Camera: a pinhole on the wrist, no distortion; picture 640 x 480 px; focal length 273.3 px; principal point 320.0 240.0 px. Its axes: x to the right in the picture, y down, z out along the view. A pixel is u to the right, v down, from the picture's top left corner.
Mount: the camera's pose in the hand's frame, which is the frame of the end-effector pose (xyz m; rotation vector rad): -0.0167 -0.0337 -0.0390 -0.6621 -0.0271 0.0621
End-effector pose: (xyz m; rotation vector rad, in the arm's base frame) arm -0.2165 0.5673 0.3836 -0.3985 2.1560 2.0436
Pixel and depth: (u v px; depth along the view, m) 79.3 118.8 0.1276
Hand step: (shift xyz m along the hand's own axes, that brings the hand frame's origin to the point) -0.1318 -0.0074 0.0958
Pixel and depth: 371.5 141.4 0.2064
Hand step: 0.0165 0.0369 0.1697
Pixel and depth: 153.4 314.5 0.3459
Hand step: -0.2473 0.2387 0.1746
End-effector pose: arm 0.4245 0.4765 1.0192 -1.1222 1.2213 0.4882
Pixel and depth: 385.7 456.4 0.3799
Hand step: 0.0426 0.4421 0.0760
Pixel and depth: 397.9 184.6 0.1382
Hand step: 0.0178 0.0316 0.0874
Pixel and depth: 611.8 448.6 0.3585
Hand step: 0.3357 0.4269 0.0774
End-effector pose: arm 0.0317 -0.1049 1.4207 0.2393 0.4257 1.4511
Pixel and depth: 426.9 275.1 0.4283
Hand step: 0.1285 0.2834 0.2657
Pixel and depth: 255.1 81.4 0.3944
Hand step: -0.1167 0.0219 0.4122
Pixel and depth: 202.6 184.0 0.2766
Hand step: -0.1449 0.0835 0.2133
